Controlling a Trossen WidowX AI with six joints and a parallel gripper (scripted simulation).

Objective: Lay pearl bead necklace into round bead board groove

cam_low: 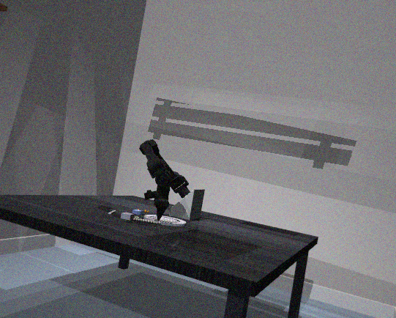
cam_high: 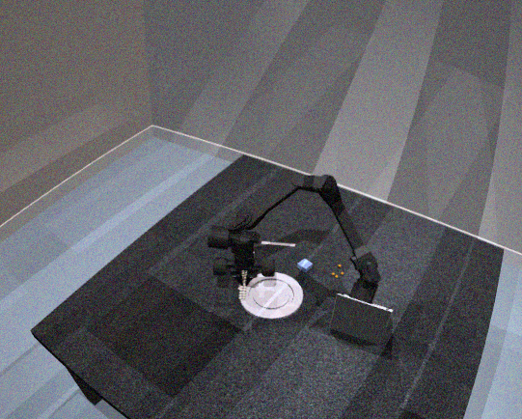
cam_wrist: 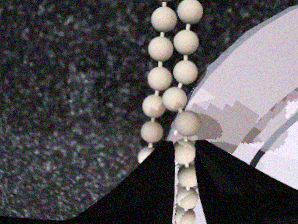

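Now: the round white bead board 9 cm behind my gripper tip, 2 cm to the right of it and 1 cm below it. From my gripper tip the other things lie so: small white block (12 cm to the right, 7 cm ahead); small blue cube (19 cm to the right, 11 cm behind, 1 cm below); thin white stick (24 cm to the right, 2 cm ahead, 1 cm below).
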